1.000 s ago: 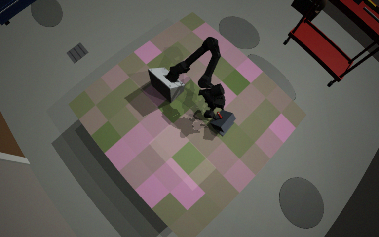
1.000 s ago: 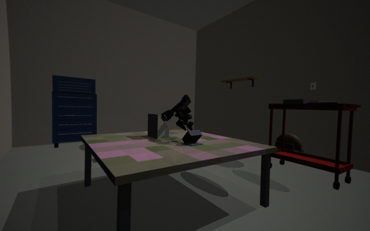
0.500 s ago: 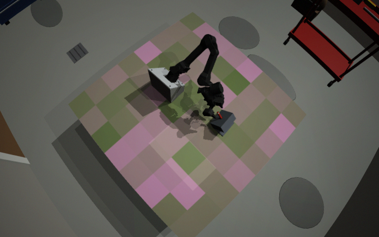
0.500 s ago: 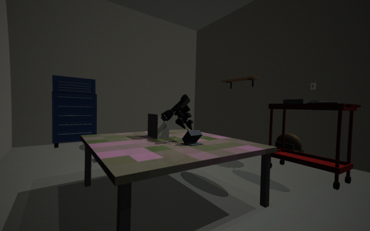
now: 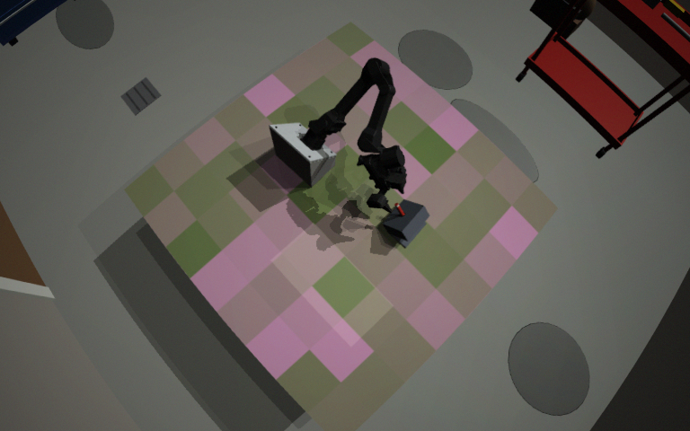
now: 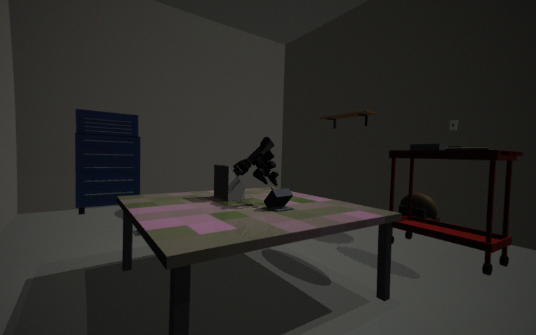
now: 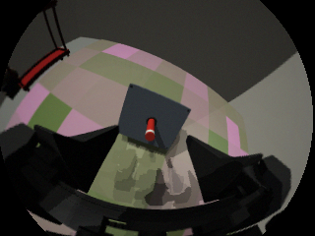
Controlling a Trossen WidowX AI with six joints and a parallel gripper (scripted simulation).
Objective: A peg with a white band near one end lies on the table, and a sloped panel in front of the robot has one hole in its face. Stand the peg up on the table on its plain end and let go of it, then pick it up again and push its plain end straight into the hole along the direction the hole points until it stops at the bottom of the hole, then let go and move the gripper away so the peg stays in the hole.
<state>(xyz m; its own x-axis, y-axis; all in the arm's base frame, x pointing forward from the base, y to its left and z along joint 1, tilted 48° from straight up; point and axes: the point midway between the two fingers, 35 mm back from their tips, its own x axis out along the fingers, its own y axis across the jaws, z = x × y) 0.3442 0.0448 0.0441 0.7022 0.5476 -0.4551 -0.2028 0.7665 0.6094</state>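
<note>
The red peg is 20 mm ahead of my gripper tip and 30 mm below it. The rest, counted from my gripper tip: dark sloped panel 60 mm ahead, 70 mm below.
</note>
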